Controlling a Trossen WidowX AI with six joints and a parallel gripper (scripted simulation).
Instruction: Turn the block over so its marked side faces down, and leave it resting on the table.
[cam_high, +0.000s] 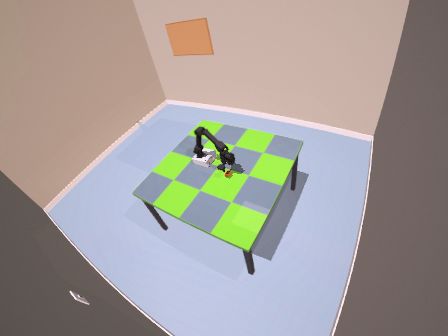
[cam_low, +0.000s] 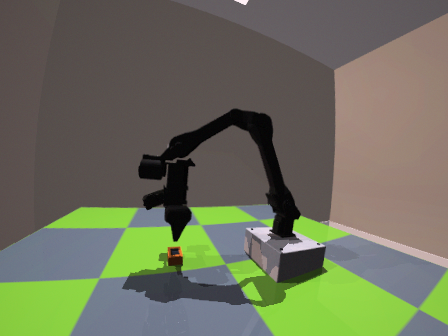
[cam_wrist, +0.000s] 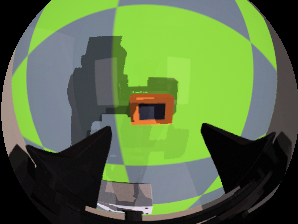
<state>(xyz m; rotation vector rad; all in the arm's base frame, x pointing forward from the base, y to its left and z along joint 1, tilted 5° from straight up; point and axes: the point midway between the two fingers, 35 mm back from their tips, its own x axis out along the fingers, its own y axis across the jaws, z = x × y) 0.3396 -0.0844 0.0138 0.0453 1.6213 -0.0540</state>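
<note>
Right now the block is 60 mm below my gripper tip.
</note>
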